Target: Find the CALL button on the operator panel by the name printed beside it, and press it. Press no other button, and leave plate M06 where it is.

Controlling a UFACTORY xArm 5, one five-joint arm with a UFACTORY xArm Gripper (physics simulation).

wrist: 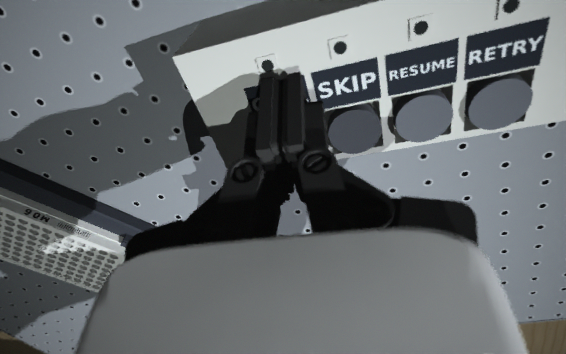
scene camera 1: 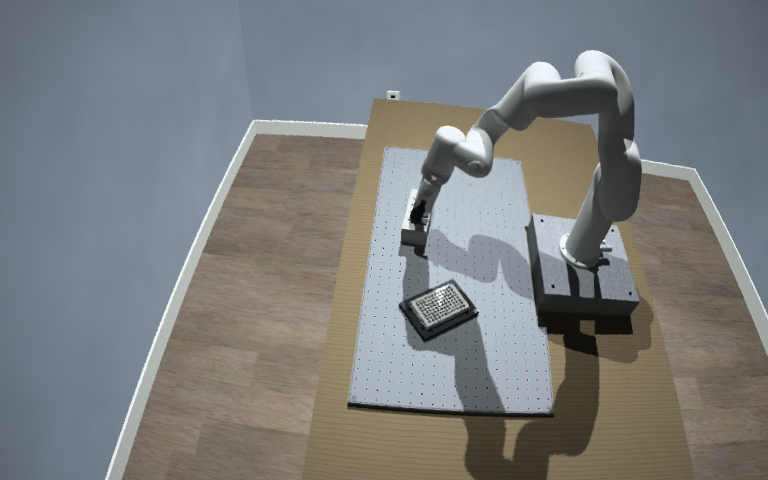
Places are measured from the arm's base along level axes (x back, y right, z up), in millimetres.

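Pixels of known places: gripper, fingertip midpoint: (wrist: 288, 101) (scene camera 1: 415, 218); arm's base, link origin: (scene camera 1: 578, 251).
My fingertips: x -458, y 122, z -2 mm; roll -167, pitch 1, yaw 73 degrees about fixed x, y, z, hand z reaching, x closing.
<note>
For each thing: its middle in the pictures, then the offset to it from my fingertips. Level surfaces: height alone.
- white operator panel, body centre: (wrist: 375, 63) (scene camera 1: 418, 215) dz -29, dx +14, dy +38 mm
- SKIP button, body centre: (wrist: 354, 128) dz -5, dx +28, dy +19 mm
- RESUME button, body centre: (wrist: 421, 115) dz -5, dx +35, dy +49 mm
- RETRY button, body centre: (wrist: 496, 101) dz -5, dx +42, dy +78 mm
- Plate M06, body centre: (wrist: 51, 245) (scene camera 1: 439, 305) dz -38, dx +47, dy -265 mm
- dark holder, body centre: (wrist: 57, 238) (scene camera 1: 439, 307) dz -46, dx +47, dy -265 mm
- pegboard, surface height: dz -57 mm
- wooden table, surface height: dz -70 mm
The white operator panel (scene camera 1: 415, 234) (wrist: 215, 62) stands on the pegboard. My gripper (scene camera 1: 417, 219) (wrist: 288, 101) is shut and empty, its fingers over the panel's left end in the wrist view. They cover the leftmost button and most of its dark label; the edge of one letter shows beside them. The name CALL cannot be read. Whether the fingertips touch the button is hidden. To the right are the SKIP button (wrist: 355, 131), RESUME button (wrist: 423, 118) and RETRY button (wrist: 500, 104), each below its label. Plate M06 (scene camera 1: 440, 306) (wrist: 55, 250) lies apart from the gripper.
Plate M06 sits in a dark holder (scene camera 1: 425, 335) (wrist: 80, 202), nearer the front of the pegboard (scene camera 1: 396, 373) (wrist: 480, 200) than the panel. The grey robot base (scene camera 1: 589, 302) stands to the right on the wooden table (scene camera 1: 362, 447).
</note>
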